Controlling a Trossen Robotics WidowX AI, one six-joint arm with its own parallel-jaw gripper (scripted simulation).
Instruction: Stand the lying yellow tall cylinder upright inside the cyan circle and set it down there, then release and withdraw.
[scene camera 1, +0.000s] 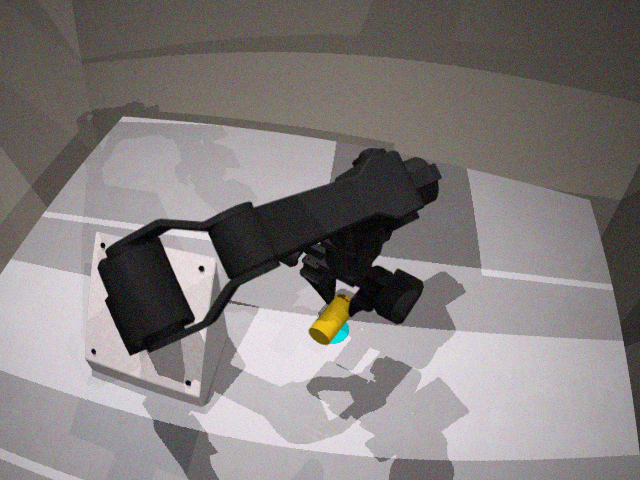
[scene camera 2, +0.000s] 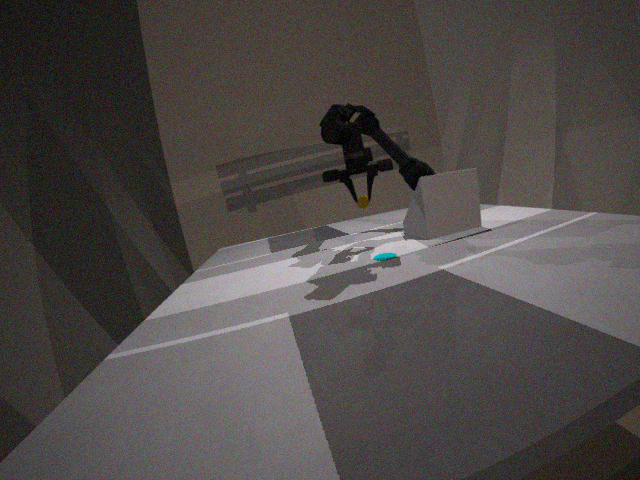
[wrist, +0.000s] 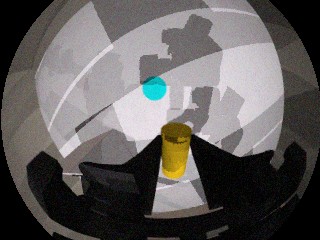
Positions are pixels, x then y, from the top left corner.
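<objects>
A yellow tall cylinder (scene camera 1: 324, 329) is held by my gripper (scene camera 1: 341, 308).
</objects>
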